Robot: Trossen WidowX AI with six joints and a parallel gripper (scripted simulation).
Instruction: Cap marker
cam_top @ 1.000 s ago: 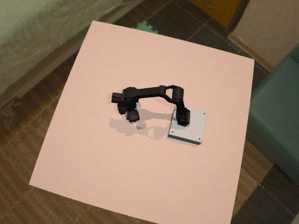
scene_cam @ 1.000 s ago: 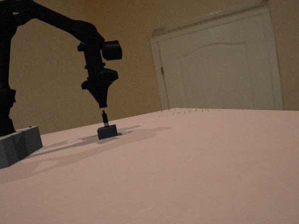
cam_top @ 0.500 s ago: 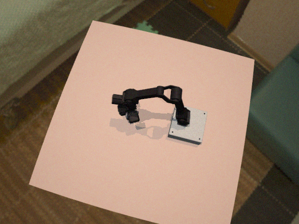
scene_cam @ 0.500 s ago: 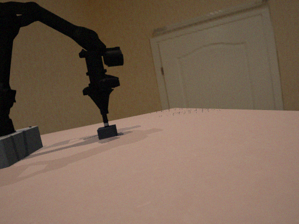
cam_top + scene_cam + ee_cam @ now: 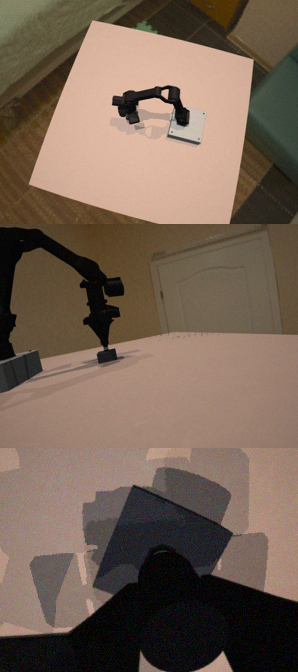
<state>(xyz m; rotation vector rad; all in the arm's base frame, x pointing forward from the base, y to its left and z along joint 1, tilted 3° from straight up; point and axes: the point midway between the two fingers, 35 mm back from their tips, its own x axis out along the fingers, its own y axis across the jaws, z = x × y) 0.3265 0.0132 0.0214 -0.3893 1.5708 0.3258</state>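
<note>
My gripper tip is 1 cm below the dark cap. Round my gripper tip: holder block (6 cm below).
</note>
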